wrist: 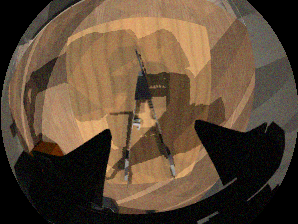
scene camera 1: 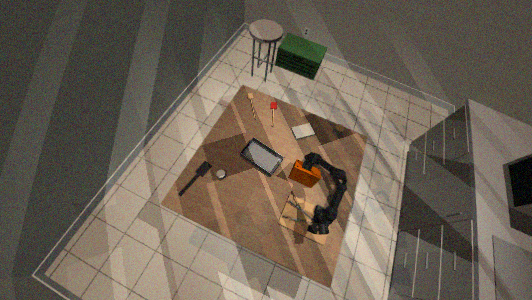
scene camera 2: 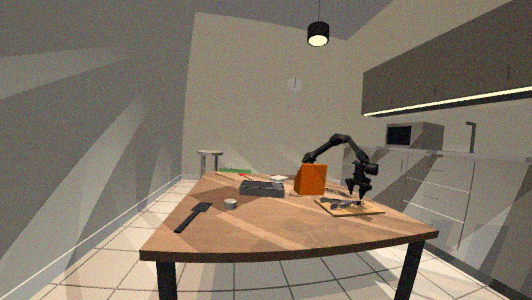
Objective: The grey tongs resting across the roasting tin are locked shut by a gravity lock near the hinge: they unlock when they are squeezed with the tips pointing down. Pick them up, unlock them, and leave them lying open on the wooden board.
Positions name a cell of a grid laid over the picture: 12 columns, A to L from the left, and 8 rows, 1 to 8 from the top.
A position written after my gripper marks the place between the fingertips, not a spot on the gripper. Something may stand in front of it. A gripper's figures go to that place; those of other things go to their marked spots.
Labels:
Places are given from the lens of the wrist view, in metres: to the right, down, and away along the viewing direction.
my gripper (wrist: G5): 0.01, 0.01, 0.10
wooden board (wrist: E3): -0.07, -0.06, 0.12

